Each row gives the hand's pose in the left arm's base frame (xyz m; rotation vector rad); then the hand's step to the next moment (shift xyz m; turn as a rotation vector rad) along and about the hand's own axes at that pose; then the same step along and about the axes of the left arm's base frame.
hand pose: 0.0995 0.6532 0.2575 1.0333 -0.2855 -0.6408
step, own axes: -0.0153 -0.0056 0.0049 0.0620 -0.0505 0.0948
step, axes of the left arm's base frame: -0.0165 0.0040 -0.0013 -0.0175 -0.1228 -0.0012
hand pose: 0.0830 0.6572 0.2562 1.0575 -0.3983 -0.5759
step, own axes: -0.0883 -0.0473 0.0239 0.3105 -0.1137 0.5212
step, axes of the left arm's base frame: -0.0947 0.0205 -0.0348 -0.0791 -0.5961 0.1394
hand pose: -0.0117 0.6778 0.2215 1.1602 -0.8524 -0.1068
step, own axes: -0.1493 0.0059 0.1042 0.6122 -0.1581 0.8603
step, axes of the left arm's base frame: -0.1716 -0.0037 -0.0611 -0.0717 -1.0198 0.3079
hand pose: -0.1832 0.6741 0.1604 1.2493 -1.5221 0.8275
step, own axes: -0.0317 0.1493 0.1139 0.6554 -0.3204 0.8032
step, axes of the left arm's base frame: -0.1730 -0.0582 -0.0544 0.0993 -1.0205 0.3550
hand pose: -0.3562 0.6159 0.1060 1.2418 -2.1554 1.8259
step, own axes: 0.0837 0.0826 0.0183 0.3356 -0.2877 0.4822
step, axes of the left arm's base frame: -0.0976 -0.0617 -0.0287 0.1553 -0.5798 0.2599
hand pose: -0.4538 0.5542 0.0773 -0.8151 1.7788 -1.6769
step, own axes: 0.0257 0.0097 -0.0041 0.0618 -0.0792 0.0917
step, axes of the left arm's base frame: -0.0206 -0.0163 -0.0092 0.0322 -0.1096 0.0738
